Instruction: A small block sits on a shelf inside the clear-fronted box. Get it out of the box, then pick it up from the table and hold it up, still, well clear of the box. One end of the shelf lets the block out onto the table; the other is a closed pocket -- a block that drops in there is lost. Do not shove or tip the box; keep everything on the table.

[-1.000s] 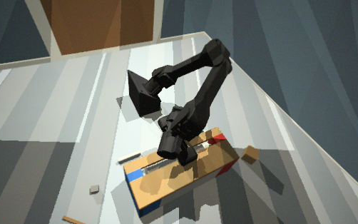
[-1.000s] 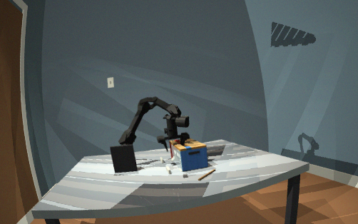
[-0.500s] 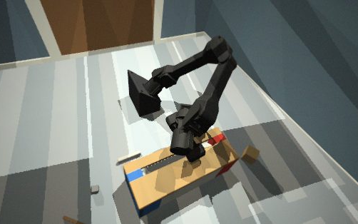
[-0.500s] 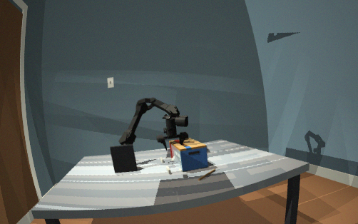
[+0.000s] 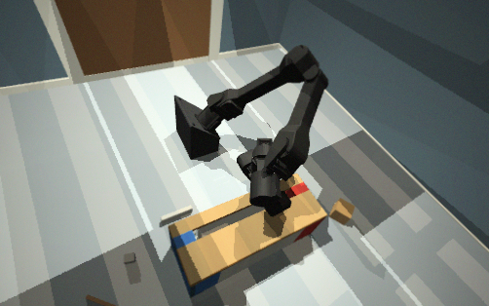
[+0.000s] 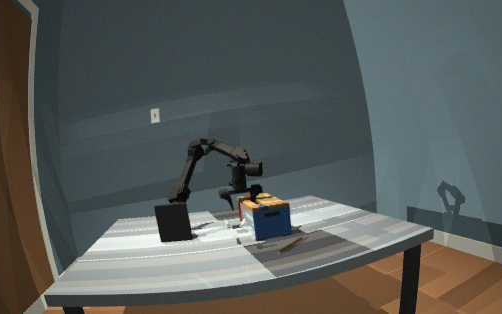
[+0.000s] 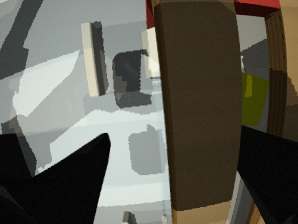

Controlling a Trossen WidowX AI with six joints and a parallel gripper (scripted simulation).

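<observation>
Right now my gripper tip is 60 mm short of the yellow-green block and 10 mm to the right of it. From my gripper tip the other things lie so: tan cube 210 mm to the left, 160 mm ahead, 60 mm below; wooden stick 430 mm to the right, 80 mm below, 30 mm ahead.
</observation>
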